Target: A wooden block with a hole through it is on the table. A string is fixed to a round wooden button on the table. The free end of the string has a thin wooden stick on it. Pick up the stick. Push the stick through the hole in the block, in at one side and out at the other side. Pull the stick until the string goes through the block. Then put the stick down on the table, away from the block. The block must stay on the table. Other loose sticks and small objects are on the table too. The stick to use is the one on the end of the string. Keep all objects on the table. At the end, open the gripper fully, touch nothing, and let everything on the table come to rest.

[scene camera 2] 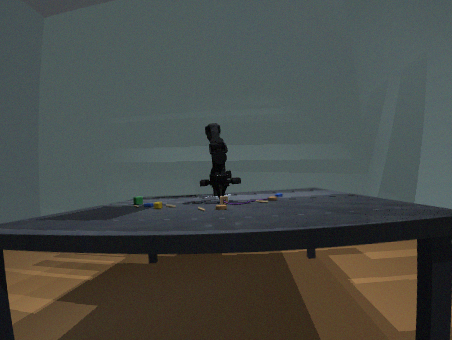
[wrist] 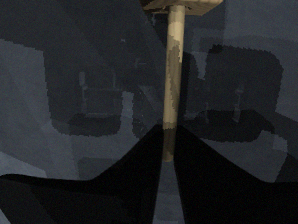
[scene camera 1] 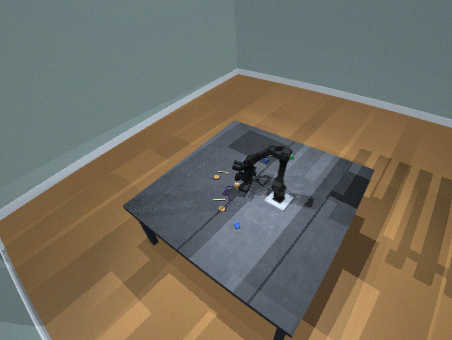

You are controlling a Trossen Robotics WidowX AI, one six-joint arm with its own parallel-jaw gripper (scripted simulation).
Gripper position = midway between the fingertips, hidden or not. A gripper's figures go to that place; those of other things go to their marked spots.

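Scene:
My gripper [wrist: 167, 132] is 10 cm from the lens, and a thin wooden stick [wrist: 175, 38] is 8 cm from the lens.

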